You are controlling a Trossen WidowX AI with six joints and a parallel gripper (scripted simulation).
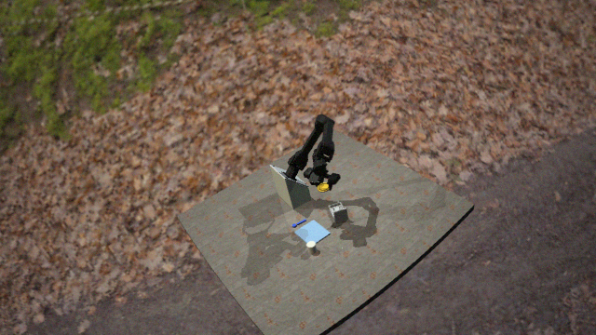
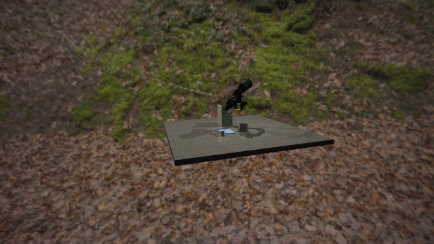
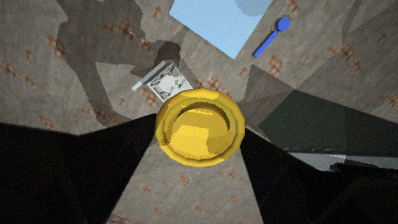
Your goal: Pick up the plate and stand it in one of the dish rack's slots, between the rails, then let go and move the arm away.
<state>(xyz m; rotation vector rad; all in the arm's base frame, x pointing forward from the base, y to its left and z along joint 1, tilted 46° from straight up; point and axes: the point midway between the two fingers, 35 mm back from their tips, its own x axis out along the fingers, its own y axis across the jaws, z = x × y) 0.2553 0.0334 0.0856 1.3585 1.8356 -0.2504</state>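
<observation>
Now: the dish rack 20 mm ahead of my gripper tip, 50 mm to the left of it and 170 mm below it. Round my gripper tip: blue spoon (50 mm behind, 170 mm to the right, 190 mm below); then light blue mat (60 mm ahead, 140 mm to the right, 190 mm below); then yellow plate (10 mm above).
</observation>
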